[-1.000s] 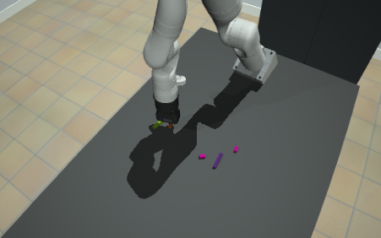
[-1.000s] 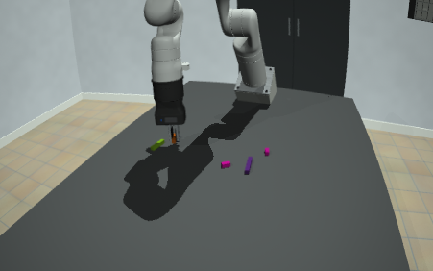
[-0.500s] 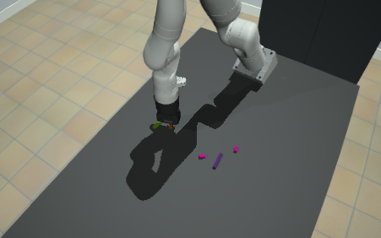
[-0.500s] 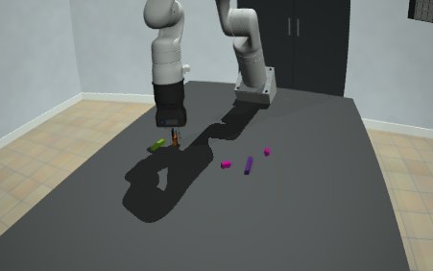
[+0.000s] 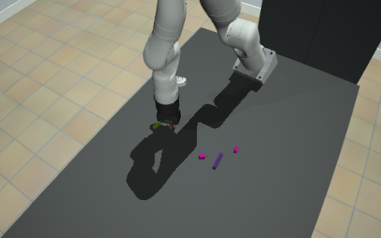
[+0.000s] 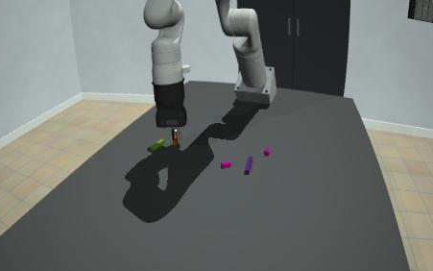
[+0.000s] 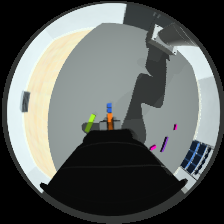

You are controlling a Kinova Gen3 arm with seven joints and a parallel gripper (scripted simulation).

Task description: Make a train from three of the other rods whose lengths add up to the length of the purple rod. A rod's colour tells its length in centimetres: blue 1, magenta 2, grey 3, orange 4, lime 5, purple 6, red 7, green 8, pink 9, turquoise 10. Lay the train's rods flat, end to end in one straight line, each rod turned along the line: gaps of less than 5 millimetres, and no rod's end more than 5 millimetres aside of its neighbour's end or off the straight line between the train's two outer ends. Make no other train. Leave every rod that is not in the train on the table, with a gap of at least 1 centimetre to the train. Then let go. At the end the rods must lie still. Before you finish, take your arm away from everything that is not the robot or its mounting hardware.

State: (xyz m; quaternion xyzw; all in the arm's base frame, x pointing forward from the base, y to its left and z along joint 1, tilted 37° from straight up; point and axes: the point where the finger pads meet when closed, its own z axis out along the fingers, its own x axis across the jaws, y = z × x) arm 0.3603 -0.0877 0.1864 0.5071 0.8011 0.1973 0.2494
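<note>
My gripper is now 1 cm above the orange rod. Round my hand: lime rod 5 cm to the right, 3 cm below, 3 cm ahead; then purple rod 22 cm to the left, 3 cm below, 1 cm ahead.
</note>
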